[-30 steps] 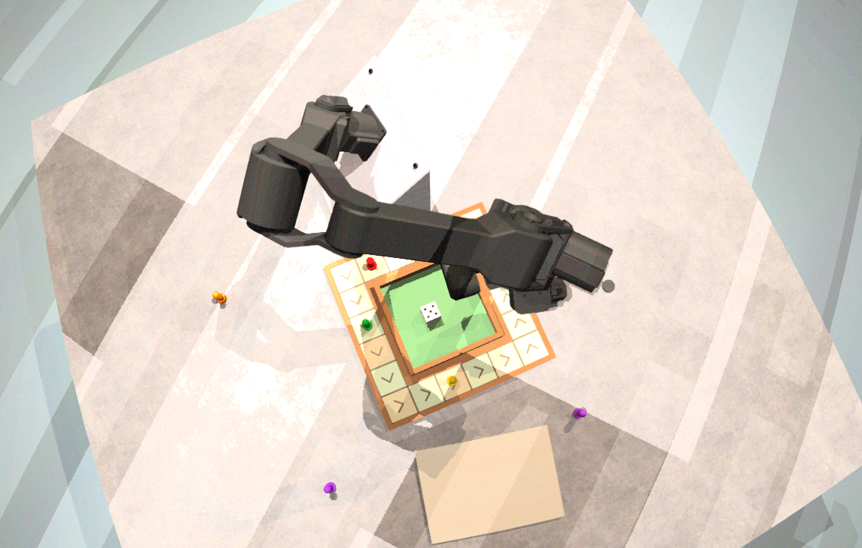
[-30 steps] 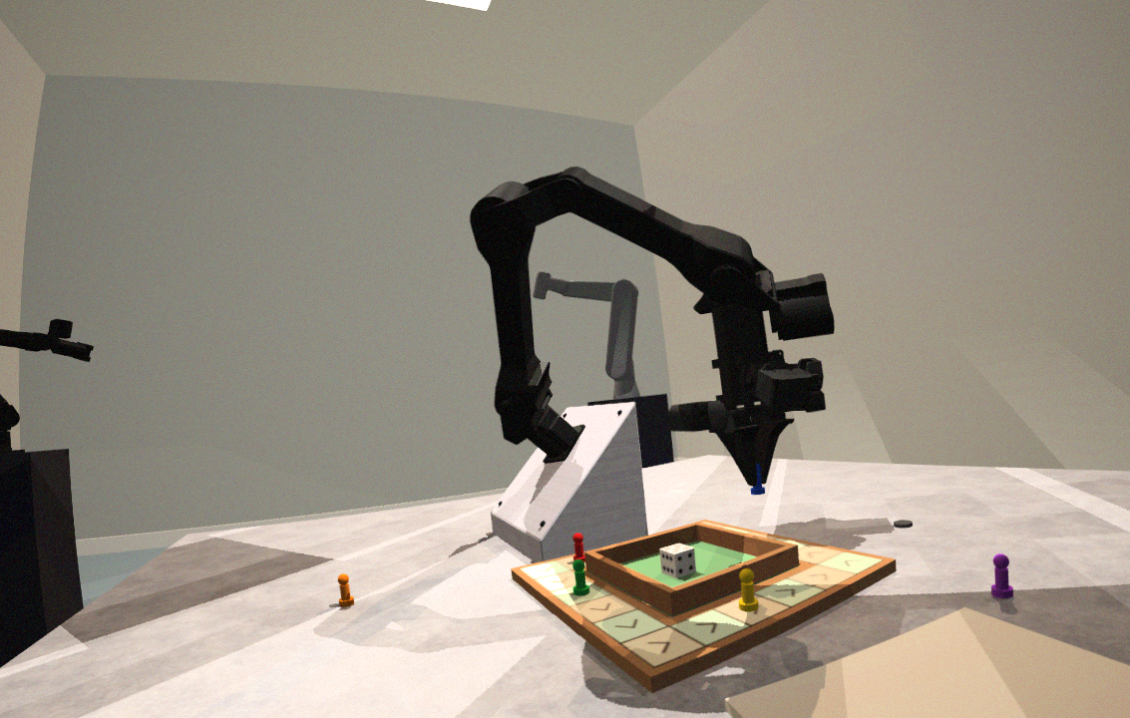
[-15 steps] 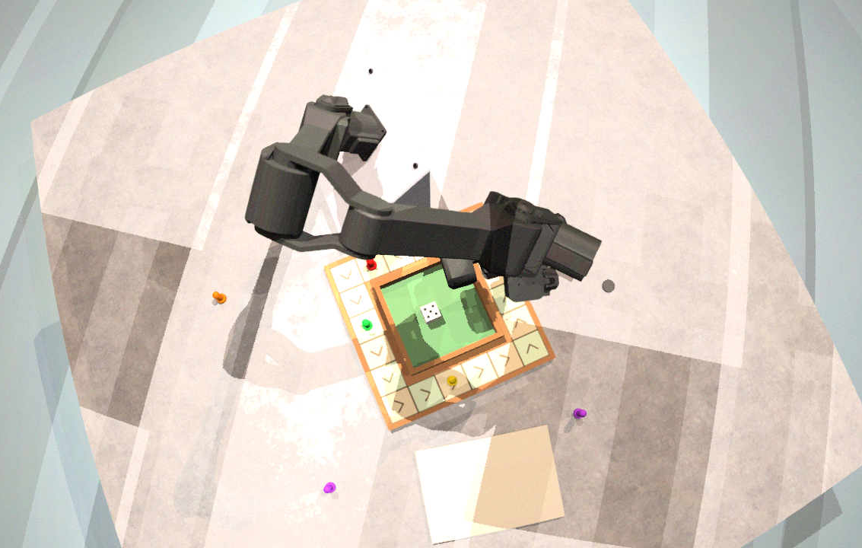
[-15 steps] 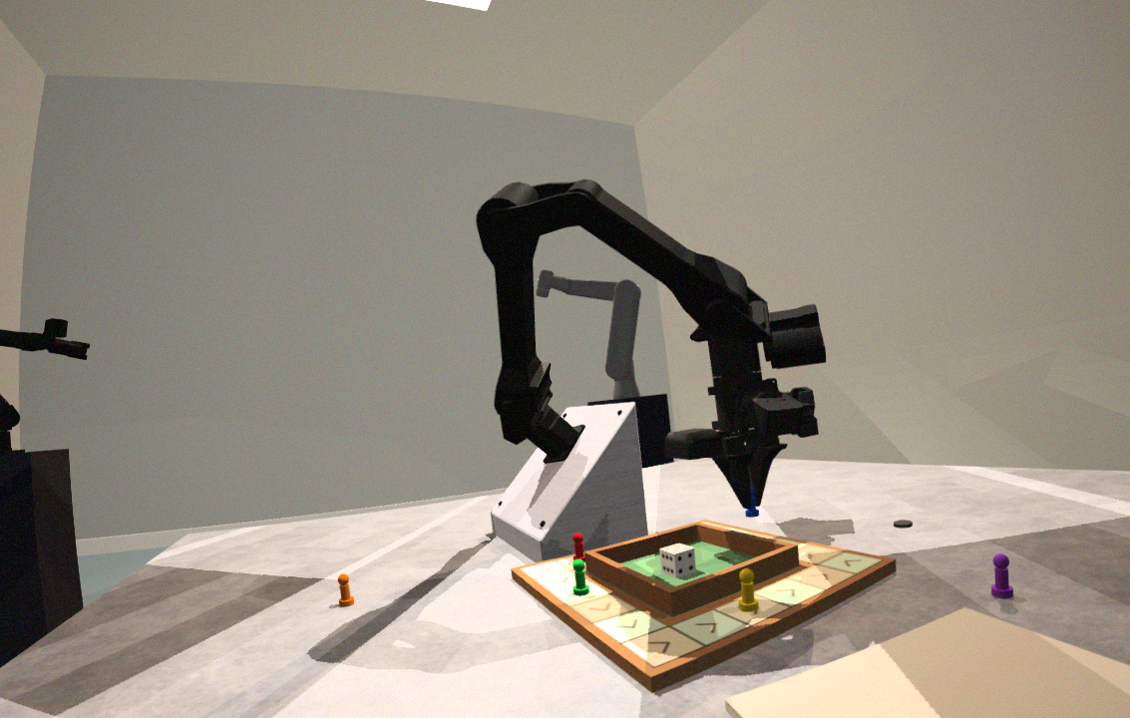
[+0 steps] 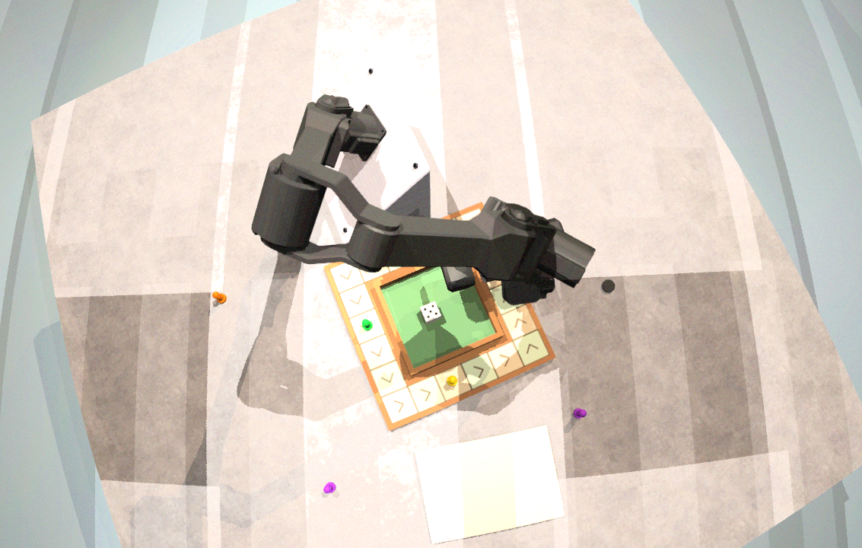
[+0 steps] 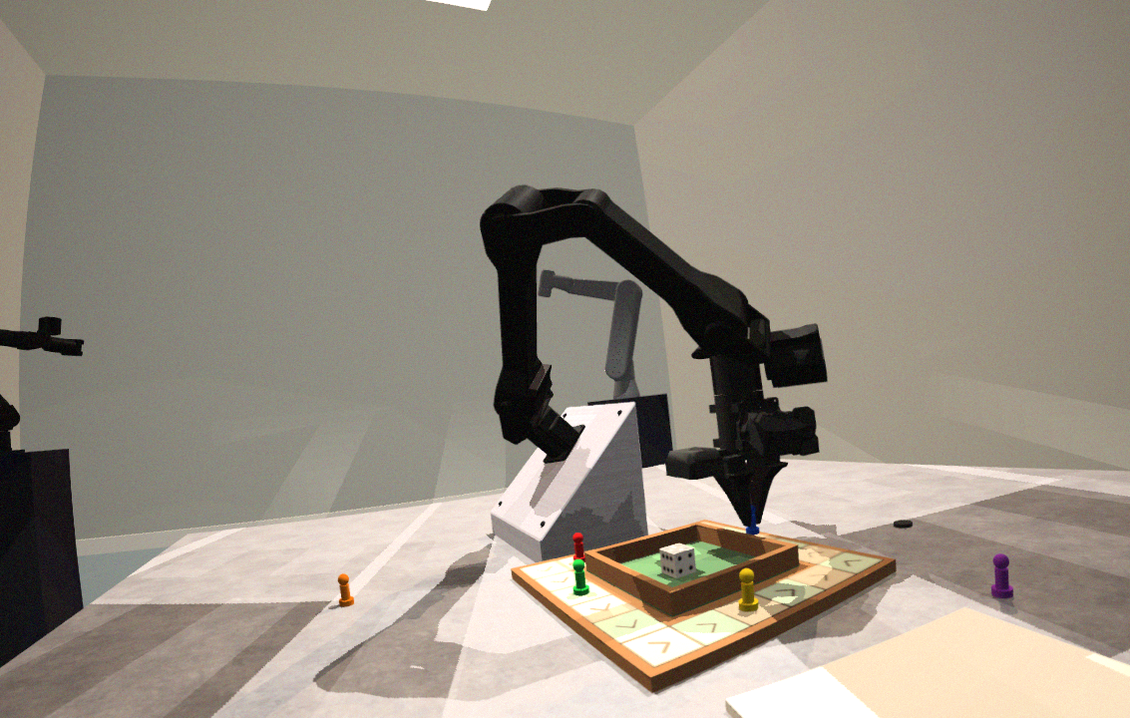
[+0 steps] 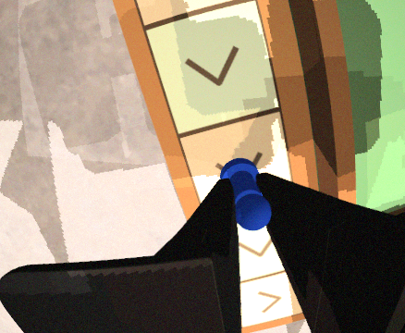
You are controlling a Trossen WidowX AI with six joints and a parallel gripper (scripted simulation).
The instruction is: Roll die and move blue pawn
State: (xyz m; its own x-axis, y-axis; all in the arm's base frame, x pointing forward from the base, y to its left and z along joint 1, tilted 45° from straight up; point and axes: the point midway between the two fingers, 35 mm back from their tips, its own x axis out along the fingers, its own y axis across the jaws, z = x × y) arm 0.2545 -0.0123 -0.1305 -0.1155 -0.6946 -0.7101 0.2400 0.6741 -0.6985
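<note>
Right now the blue pawn is 1 cm above my gripper tip. Also, from my gripper tip: black disc: 15 cm to the left, 11 cm ahead, 3 cm below; yellow pawn: 15 cm to the right, 11 cm ahead; white die: 13 cm to the right, 1 cm ahead.
</note>
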